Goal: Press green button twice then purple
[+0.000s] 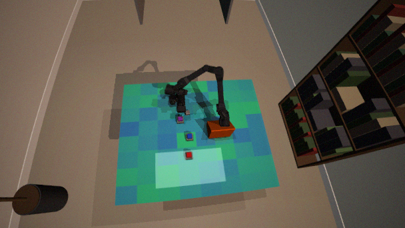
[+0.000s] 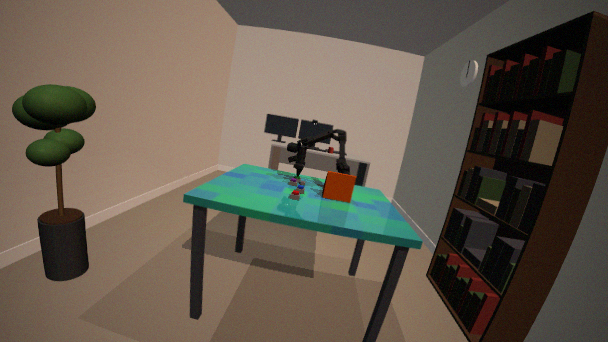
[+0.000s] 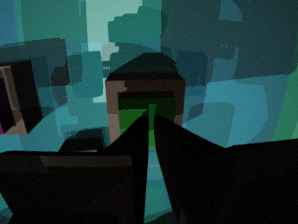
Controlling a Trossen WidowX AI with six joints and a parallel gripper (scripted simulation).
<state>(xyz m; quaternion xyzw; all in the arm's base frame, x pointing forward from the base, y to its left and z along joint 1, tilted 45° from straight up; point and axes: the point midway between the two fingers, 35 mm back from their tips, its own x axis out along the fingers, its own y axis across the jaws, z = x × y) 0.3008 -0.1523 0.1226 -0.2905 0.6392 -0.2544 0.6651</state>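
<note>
The green button is 10 mm below my gripper tip. From my gripper tip the other things lie so: red button 380 mm to the left, 50 mm behind; then purple button 110 mm to the left, 10 mm ahead; then blue button 250 mm to the left, 60 mm behind.
</note>
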